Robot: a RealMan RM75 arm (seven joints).
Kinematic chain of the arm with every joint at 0, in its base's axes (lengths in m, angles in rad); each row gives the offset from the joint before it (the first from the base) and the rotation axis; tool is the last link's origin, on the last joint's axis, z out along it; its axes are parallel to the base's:
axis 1: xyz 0 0 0.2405 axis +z
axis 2: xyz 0 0 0 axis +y
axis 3: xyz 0 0 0.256 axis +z
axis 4: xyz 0 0 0 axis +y
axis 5: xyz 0 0 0.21 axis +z
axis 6: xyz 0 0 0 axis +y
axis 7: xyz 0 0 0.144 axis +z
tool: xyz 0 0 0
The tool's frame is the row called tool.
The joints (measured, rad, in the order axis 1, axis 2, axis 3, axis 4, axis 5, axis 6, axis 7), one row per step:
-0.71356 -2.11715 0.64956 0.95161 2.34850 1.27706 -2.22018
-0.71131 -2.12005 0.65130 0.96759 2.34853 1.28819 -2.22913
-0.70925 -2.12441 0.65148 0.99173 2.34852 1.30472 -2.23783
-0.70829 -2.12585 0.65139 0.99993 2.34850 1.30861 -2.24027
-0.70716 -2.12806 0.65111 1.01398 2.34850 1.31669 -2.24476
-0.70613 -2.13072 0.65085 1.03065 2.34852 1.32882 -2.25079
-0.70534 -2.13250 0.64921 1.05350 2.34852 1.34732 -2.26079
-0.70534 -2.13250 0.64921 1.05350 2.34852 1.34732 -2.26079
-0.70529 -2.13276 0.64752 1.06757 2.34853 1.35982 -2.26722
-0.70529 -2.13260 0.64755 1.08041 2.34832 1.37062 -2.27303
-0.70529 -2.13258 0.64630 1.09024 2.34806 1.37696 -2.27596
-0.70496 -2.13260 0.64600 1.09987 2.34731 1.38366 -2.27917
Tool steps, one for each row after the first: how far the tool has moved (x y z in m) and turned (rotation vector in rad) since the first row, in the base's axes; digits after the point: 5 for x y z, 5 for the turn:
0.00205 -0.00090 0.00132 -0.00180 -0.00264 -0.00193
0.00543 -0.00198 0.00368 -0.00250 -0.00509 -0.00879
0.00636 -0.00222 0.00465 -0.00097 -0.00525 -0.01083
0.00819 -0.00267 0.00632 0.00052 -0.00583 -0.01480
0.01060 -0.00349 0.00809 -0.00027 -0.00736 -0.01977
0.01380 -0.00453 0.01133 -0.00128 -0.00990 -0.02541
0.01380 -0.00453 0.01133 -0.00128 -0.00990 -0.02541
0.01578 -0.00515 0.01369 -0.00206 -0.01142 -0.02891
0.01773 -0.00565 0.01581 -0.00295 -0.01159 -0.03294
0.01903 -0.00582 0.01772 -0.00091 -0.01128 -0.03624
0.02036 -0.00614 0.01941 0.00006 -0.01121 -0.03962

